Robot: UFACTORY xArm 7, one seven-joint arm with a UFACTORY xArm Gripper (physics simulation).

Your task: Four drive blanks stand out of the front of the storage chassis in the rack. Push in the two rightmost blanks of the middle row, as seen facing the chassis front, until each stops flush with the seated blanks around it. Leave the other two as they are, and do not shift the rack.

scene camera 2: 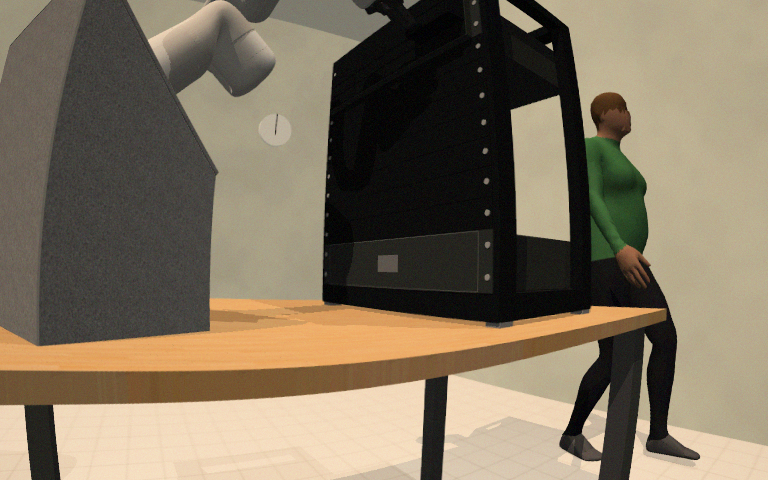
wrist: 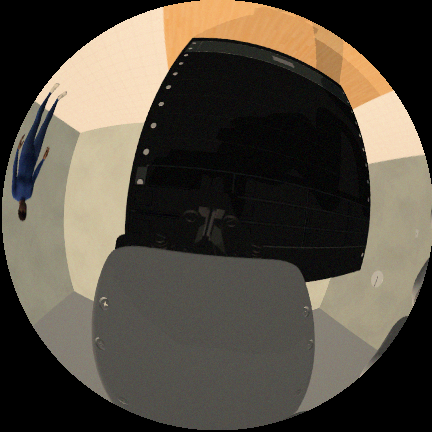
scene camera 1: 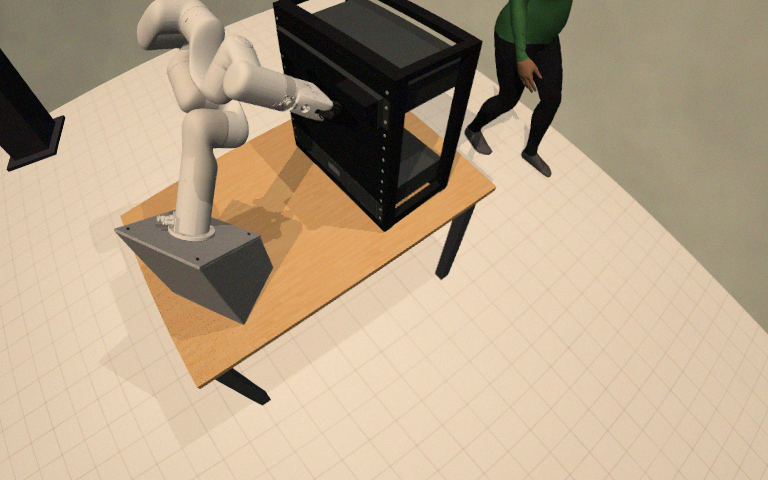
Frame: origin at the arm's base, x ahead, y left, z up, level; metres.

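Where they show: gripper, fingertip midpoint: (scene camera 2: 408, 27) (wrist: 208, 189) (scene camera 1: 338, 110); arm's base, link origin: (scene camera 2: 107, 104) (scene camera 1: 191, 231).
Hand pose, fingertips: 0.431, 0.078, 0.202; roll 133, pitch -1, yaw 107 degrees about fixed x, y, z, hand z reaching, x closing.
Each offset is from my fingertips to the top centre of the thing, as dx, dy, dz. "spot": to the spot under its first point. Level surfaces: height alone.
The black rack (scene camera 1: 457, 118) (scene camera 2: 502, 169) stands upright on the table. The storage chassis {spot: -0.009, +0.155, +0.011} (wrist: 310, 217) fills the upper part of its front; thin seams mark its rows of blanks in the wrist view. A dark block {spot: +0.048, -0.057, +0.054} (scene camera 1: 365, 103) stands out at the chassis's right side in scene camera 1. My gripper (scene camera 1: 336, 108) (scene camera 2: 408, 23) (wrist: 208, 189) is shut and empty, its fingertips pointing at the right part of the chassis front. Whether they touch a blank I cannot tell. The gripper body hides part of the upper chassis in the wrist view. The dark faces do not show which blanks are flush.
The wooden table {dz -0.480} (scene camera 1: 339, 266) (scene camera 2: 283, 350) carries the rack and the grey arm pedestal (scene camera 1: 232, 283) (scene camera 2: 124, 198). A lower unit (scene camera 2: 424, 260) with a pale label sits at the rack's bottom. A person in green (scene camera 1: 532, 28) (scene camera 2: 617, 169) stands beyond the rack; a person in blue (wrist: 30, 145) shows at the left.
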